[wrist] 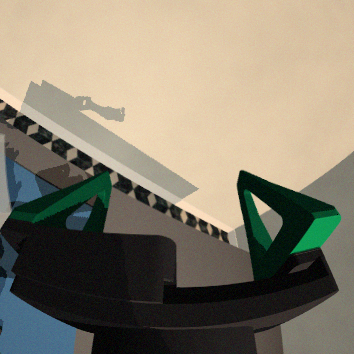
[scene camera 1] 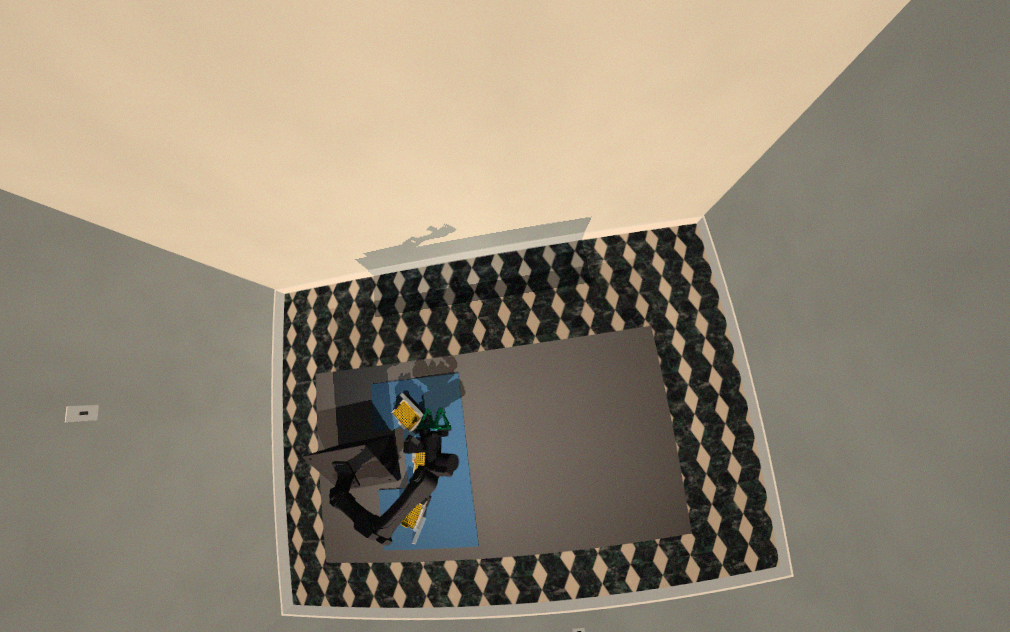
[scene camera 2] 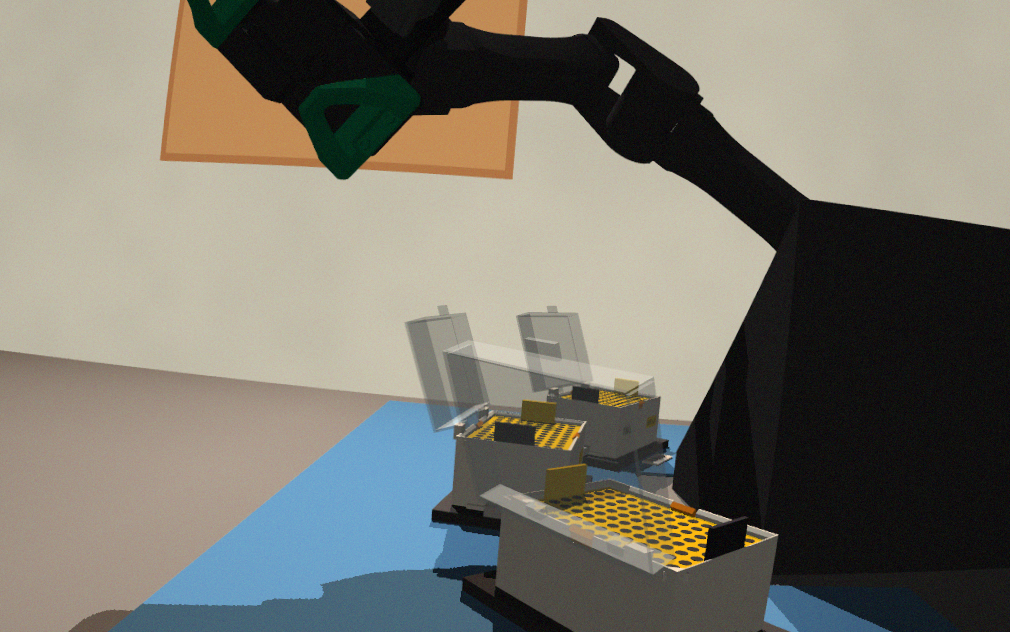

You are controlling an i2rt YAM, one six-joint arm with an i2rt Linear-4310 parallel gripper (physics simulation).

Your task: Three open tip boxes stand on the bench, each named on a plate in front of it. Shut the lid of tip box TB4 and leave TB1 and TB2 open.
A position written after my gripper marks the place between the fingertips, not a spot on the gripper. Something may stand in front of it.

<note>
In view: my gripper (scene camera 2: pixel 246 34), a clear lid (scene camera 2: pixel 574 450) and a clear lid (scene camera 2: pixel 428 336).
My gripper shows as well in the wrist view (wrist: pixel 173 177).
</note>
